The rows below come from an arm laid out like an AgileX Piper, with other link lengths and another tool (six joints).
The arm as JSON. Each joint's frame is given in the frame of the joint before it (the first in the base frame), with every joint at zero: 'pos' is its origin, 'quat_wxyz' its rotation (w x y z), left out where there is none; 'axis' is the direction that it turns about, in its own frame. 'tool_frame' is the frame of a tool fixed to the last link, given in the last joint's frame.
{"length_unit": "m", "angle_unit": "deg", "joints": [
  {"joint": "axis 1", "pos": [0.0, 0.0, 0.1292], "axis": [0.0, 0.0, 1.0]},
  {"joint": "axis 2", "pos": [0.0, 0.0, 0.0], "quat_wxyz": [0.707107, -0.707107, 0.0, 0.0], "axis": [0.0, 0.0, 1.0]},
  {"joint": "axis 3", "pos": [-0.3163, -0.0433, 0.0], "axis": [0.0, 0.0, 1.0]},
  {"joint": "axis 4", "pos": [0.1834, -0.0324, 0.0], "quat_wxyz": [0.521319, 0.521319, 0.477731, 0.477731], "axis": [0.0, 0.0, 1.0]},
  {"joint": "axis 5", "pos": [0.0, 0.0, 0.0], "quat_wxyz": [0.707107, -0.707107, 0.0, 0.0], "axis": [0.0, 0.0, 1.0]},
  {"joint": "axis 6", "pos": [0.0, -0.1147, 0.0], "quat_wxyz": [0.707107, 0.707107, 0.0, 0.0], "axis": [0.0, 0.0, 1.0]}
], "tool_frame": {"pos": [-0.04, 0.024, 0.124], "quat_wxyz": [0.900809, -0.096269, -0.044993, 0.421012]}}
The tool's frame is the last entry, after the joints.
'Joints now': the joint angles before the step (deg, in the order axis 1, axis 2, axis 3, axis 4, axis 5, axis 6). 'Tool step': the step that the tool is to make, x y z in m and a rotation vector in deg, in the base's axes. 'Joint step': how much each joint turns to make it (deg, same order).
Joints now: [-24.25, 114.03, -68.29, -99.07, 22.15, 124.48]
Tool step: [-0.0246, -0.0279, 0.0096, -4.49, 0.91, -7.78]
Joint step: [-0.20, 0.37, -0.08, 1.49, 8.75, 0.11]
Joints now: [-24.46, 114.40, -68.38, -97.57, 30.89, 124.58]
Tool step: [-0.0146, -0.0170, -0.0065, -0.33, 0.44, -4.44]
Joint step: [-1.08, 1.28, -0.21, 1.14, 2.92, 0.86]
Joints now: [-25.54, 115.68, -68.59, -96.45, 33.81, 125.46]
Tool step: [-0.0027, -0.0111, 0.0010, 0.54, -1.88, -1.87]
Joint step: [-1.23, 0.74, -1.32, 0.06, -0.30, 1.63]
